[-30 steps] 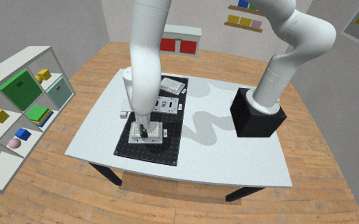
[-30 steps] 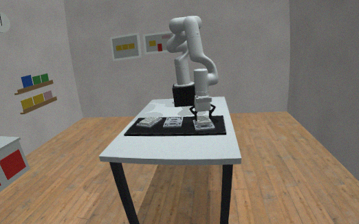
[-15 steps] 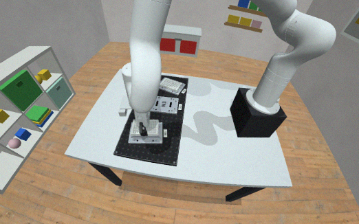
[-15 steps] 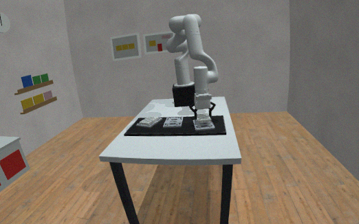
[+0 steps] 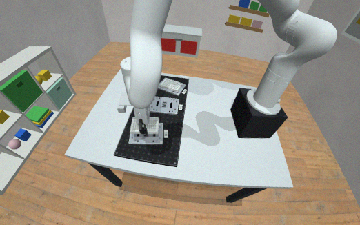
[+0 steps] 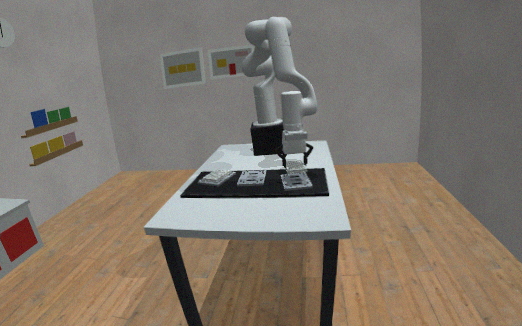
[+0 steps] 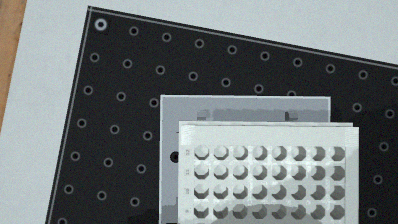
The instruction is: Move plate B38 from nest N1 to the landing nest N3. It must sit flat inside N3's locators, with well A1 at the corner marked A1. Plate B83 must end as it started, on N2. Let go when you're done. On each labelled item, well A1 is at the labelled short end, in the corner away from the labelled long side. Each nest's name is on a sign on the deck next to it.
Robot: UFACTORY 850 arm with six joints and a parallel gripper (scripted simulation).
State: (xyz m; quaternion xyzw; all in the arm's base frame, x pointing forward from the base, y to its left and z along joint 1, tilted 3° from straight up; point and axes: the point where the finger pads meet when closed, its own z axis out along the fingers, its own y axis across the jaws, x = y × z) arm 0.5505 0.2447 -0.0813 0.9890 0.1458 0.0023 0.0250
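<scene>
The grey nest base lies 21 cm to the right of my hand, 8 cm below it and 3 cm behind it. From my hand the other things lie so: nest N1: 8 cm below; plate B83: 39 cm to the right, 7 cm below, 2 cm behind.
</scene>
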